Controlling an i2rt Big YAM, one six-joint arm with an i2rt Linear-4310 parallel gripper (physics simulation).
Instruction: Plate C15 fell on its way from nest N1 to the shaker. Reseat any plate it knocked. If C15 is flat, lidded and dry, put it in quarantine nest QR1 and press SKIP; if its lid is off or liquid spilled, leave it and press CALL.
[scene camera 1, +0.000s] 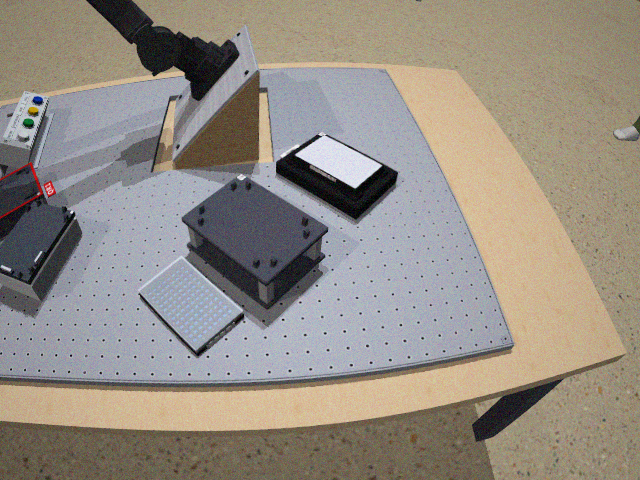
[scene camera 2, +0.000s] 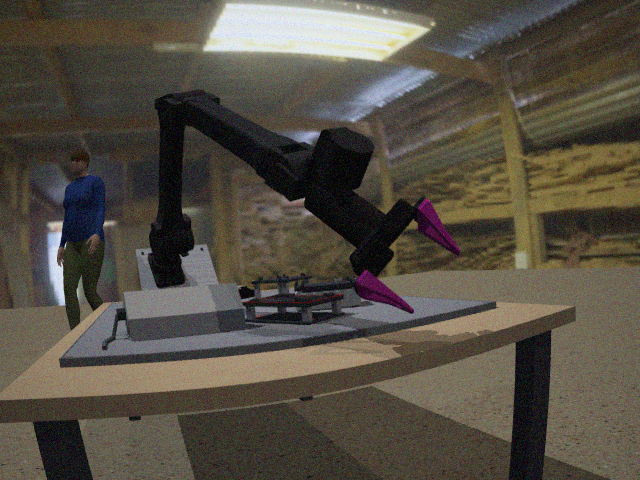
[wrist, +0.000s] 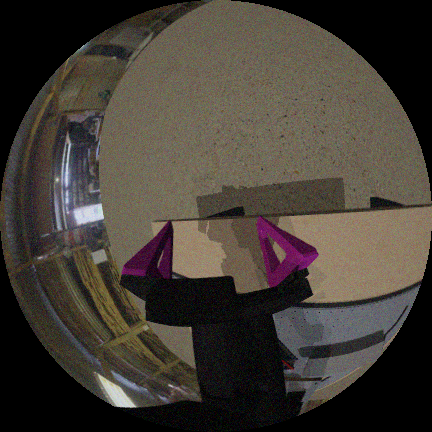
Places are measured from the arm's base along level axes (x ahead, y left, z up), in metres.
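Where they show: gripper, between the fingertips: (scene camera 2: 437, 282) (wrist: 215, 222); arm's base, origin of its link: (scene camera 1: 216, 71) (scene camera 2: 165, 270).
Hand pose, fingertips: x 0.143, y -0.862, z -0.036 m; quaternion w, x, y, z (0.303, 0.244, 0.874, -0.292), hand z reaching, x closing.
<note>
Things, the pixels of their top centre, and the offset from my fingertips. "*": a spot on its surface instead. Level surfaces: height alone.
- white plate, centre of its top: (scene camera 1: 338, 159) 0.097 m ahead, 1.028 m left, 0.038 m down
- red-edged dark nest QR1, centre of its top: (scene camera 2: 291, 296) 0.011 m ahead, 0.411 m left, 0.030 m down
- button box, centre of its top: (scene camera 2: 178, 287) (scene camera 1: 19, 112) 0.219 m back, 0.413 m left, 0.008 m up
- grey block with a dark pegged top, a spot on its surface: (scene camera 1: 38, 240) * 0.163 m ahead, 0.526 m left, 0.021 m down
- pegboard, height of its surface: 0.075 m down
- wooden table, height of its surface: 0.088 m down
A pale plate with rows of wells (scene camera 1: 191, 304) lies flat on the pegboard beside a dark two-level stand (scene camera 1: 253, 227) in scene camera 1; I cannot read a label or tell whether it is lidded. A white plate (scene camera 1: 338, 160) lies on a black base behind the stand. The red-edged dark nest QR1 (scene camera 1: 18, 183) (scene camera 2: 294, 299) is at the left, cut off in scene camera 1. The button box (scene camera 1: 25, 121) (scene camera 2: 180, 310) has blue, yellow, green and white buttons; their lettering is unreadable. My gripper (scene camera 2: 435, 282) (wrist: 215, 222) is open and empty, above the table edge, away from the plates.
A grey block with a dark pegged top (scene camera 1: 38, 240) stands next to QR1. The arm rises from a slanted mount (scene camera 1: 227, 124) at the back. The pegboard (scene camera 1: 387, 310) lies on the wooden table (scene camera 1: 516, 232). A person (scene camera 2: 82, 211) stands behind the table.
</note>
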